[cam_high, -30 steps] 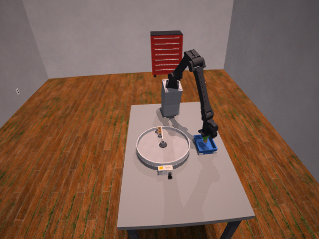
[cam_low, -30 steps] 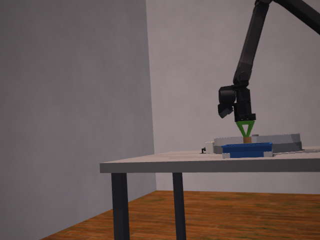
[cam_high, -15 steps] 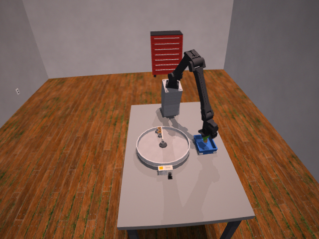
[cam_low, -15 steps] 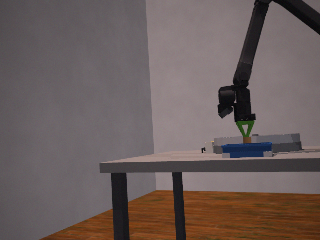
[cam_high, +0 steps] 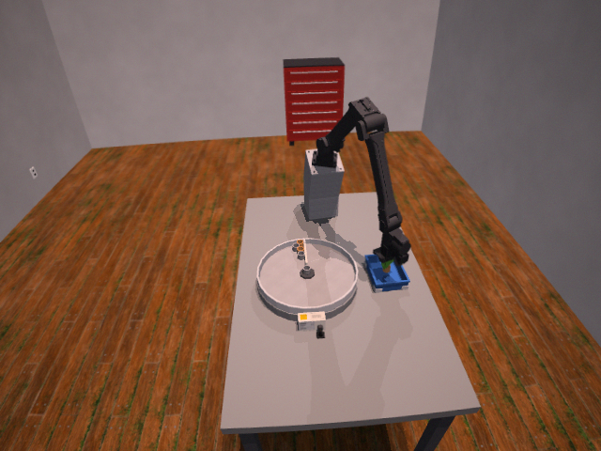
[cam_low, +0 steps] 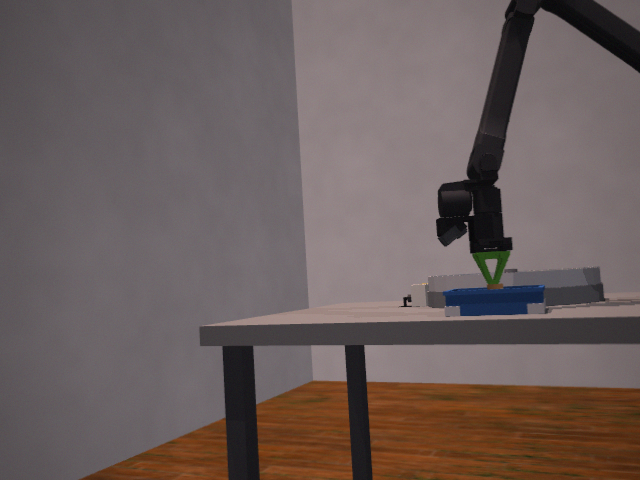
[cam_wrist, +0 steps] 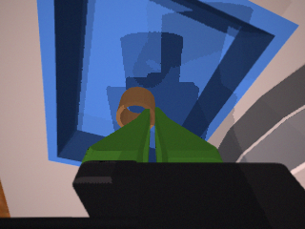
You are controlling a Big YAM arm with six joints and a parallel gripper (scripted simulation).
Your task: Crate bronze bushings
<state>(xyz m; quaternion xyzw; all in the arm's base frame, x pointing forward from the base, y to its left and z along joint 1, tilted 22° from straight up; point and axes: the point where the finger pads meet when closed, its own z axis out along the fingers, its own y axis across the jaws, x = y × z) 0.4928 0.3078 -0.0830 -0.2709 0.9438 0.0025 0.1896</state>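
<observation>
Right now the blue crate is 1 cm behind my hand, 1 cm to the left of it and 4 cm below it. The rest, counted from my hand: turning table (7 cm ahead, 33 cm to the right, 1 cm below).
</observation>
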